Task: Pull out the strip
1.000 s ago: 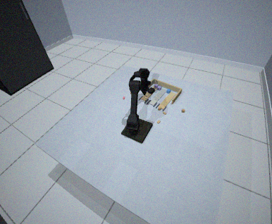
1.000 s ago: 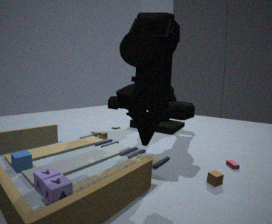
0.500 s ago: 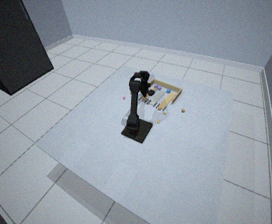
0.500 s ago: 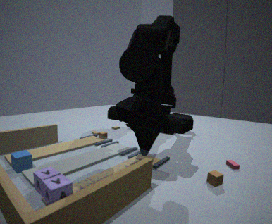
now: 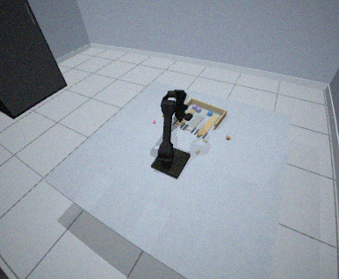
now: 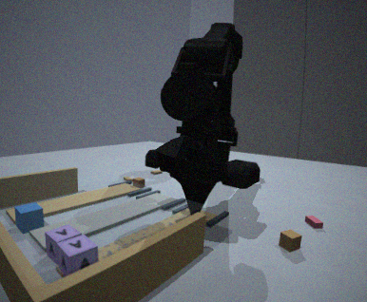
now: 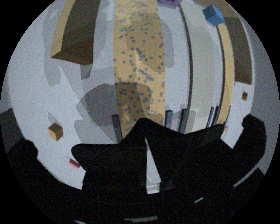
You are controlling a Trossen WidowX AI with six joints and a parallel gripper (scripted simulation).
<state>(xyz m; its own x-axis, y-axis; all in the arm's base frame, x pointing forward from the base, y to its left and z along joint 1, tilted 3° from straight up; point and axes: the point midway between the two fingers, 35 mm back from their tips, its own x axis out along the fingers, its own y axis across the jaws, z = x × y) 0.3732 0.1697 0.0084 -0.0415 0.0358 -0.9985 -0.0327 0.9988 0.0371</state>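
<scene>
The strip is 9 cm ahead of my gripper tip.
</scene>
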